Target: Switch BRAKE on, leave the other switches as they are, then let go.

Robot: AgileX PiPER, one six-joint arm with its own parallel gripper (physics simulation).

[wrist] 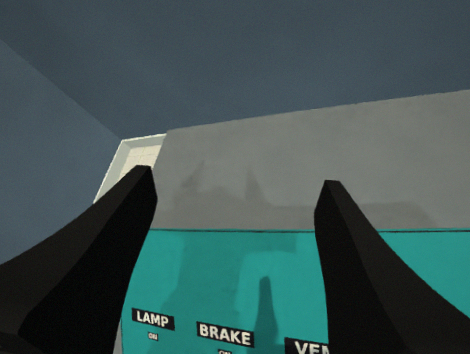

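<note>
A teal switch panel [210, 280] fills the lower part of the wrist view. Its BRAKE label [225, 334] is at the lower middle, with part of an ON mark at the frame's bottom edge. The LAMP label [153, 319] is to its left, with a small ON mark below it. A VENT label [307, 347] is to its right, partly hidden by the right finger. The switch levers do not show in this view. My gripper [235, 190] is open, with nothing between its fingers. Its fingertips appear beyond the panel's far edge.
A grey surface [300, 150] lies behind the panel and carries soft shadows. A pale tiled strip with a light rim [108, 170] shows at the left, partly behind the left finger. Dark blue-grey walls [225, 60] stand beyond. Shadows fall on the panel.
</note>
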